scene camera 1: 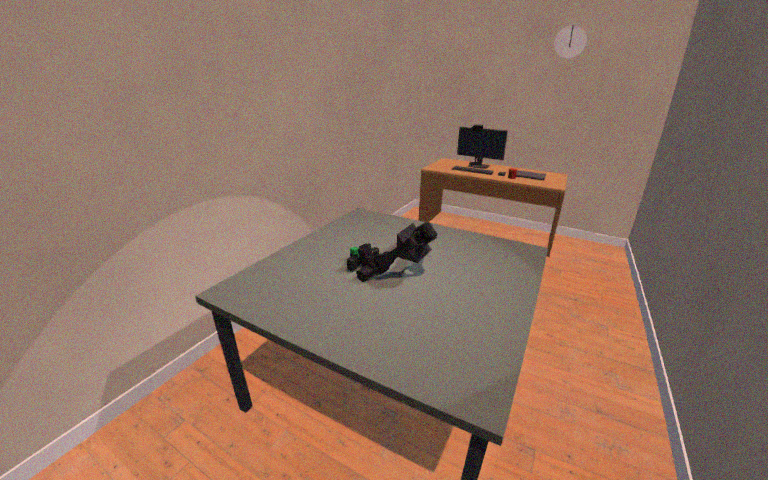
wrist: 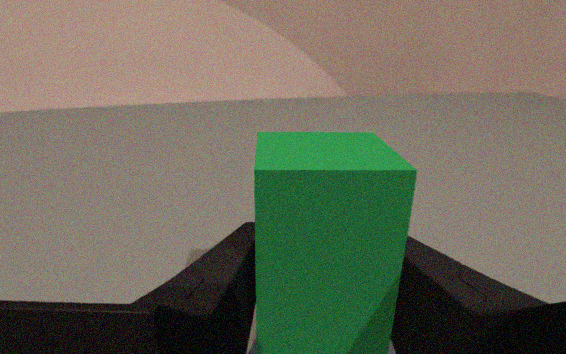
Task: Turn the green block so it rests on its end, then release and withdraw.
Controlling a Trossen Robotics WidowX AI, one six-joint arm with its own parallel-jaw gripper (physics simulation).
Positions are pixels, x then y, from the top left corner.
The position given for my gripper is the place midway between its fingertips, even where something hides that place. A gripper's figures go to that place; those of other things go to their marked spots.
Labels:
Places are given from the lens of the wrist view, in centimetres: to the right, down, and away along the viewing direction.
my gripper (wrist: 313, 236): 1, 2, 11
green block (wrist: 332, 209): 1, 1, 8

